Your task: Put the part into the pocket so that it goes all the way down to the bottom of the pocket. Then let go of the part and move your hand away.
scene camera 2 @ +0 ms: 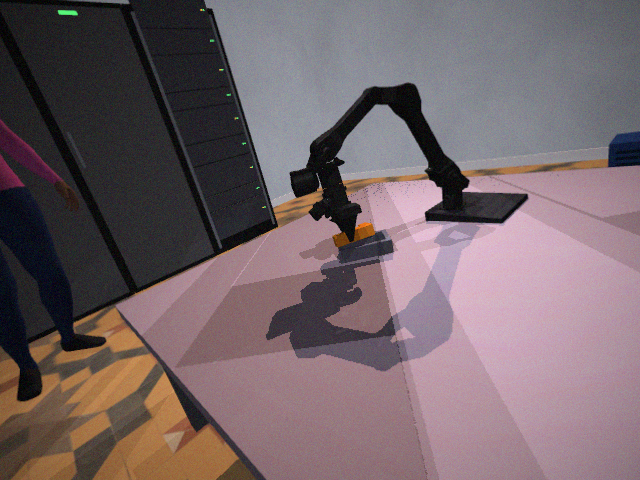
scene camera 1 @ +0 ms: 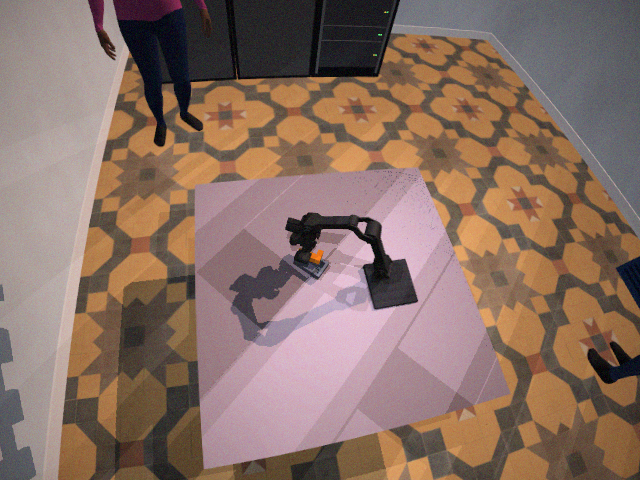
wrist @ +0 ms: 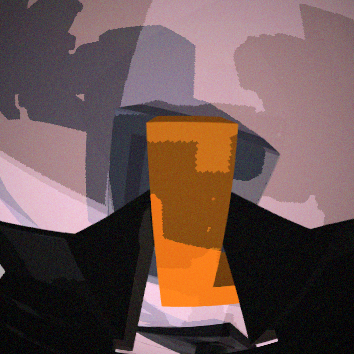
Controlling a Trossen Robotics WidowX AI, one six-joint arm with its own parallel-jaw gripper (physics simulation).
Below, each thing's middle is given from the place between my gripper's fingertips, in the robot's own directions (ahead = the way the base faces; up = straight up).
Scene:
The orange part [wrist: 191, 158] lies 20 mm behind my hand, 10 mm to the left of it and 10 mm above it.

